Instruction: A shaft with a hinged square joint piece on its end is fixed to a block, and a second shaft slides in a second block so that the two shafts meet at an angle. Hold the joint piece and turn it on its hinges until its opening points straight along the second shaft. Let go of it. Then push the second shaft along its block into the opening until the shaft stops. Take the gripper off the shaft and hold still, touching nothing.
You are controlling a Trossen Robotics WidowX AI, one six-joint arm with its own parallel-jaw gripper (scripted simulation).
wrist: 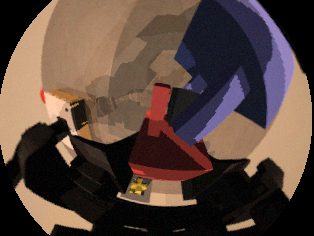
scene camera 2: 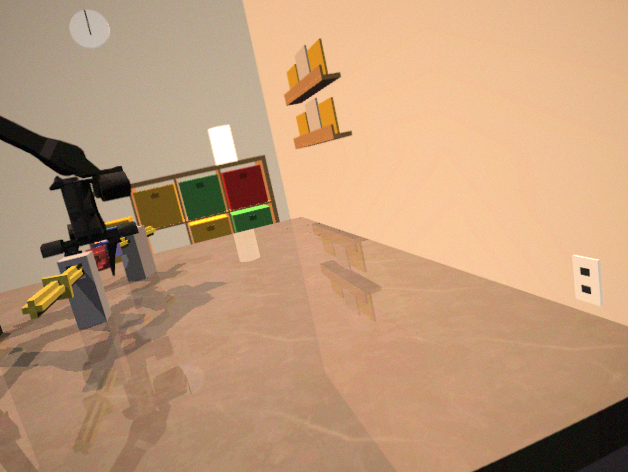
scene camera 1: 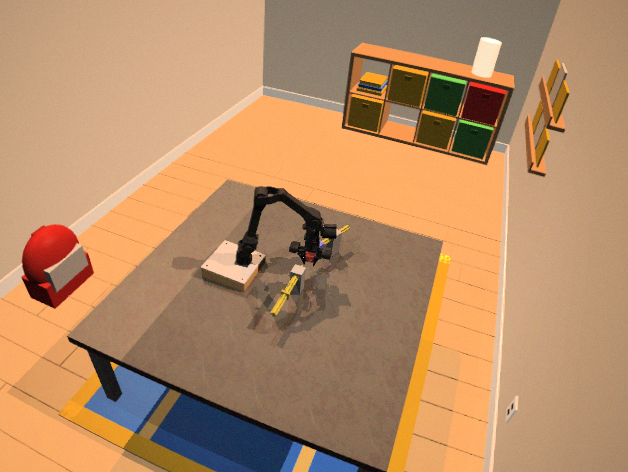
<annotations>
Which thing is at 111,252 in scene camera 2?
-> My gripper.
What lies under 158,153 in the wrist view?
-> A red square joint piece.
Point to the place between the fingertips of my gripper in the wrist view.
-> At 162,133
</annotations>
